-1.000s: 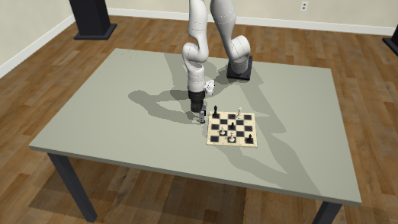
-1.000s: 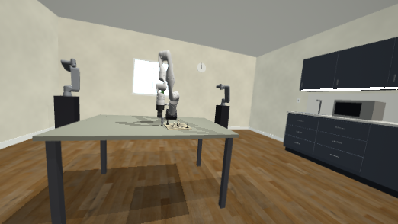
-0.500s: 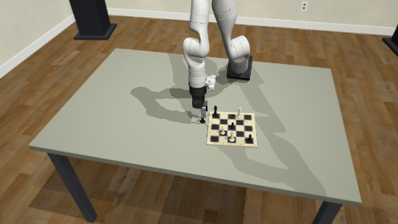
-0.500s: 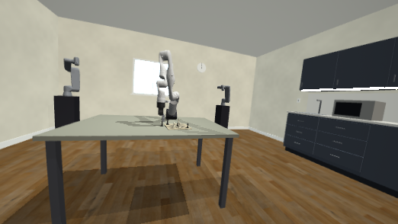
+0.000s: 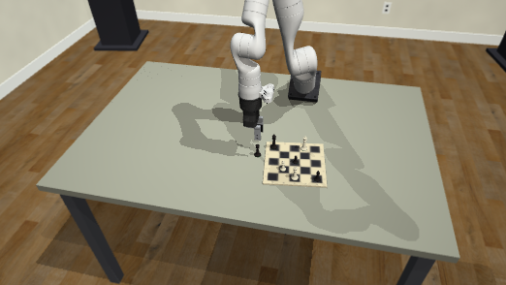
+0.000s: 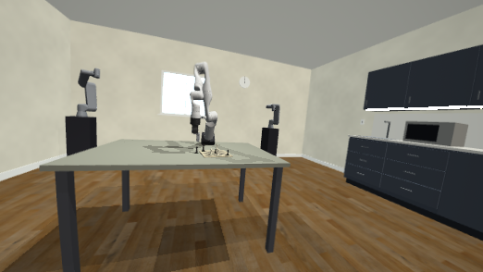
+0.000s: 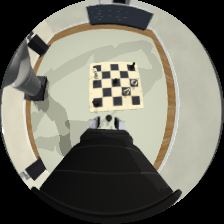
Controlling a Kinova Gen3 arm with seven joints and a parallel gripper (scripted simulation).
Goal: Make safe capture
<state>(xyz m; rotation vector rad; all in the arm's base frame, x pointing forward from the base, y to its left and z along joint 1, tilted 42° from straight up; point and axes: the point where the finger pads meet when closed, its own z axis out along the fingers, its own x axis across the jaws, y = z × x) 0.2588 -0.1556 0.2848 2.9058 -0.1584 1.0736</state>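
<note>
The chessboard is 130 mm to the left of my hand, 110 mm below it and 50 mm ahead of it.
</note>
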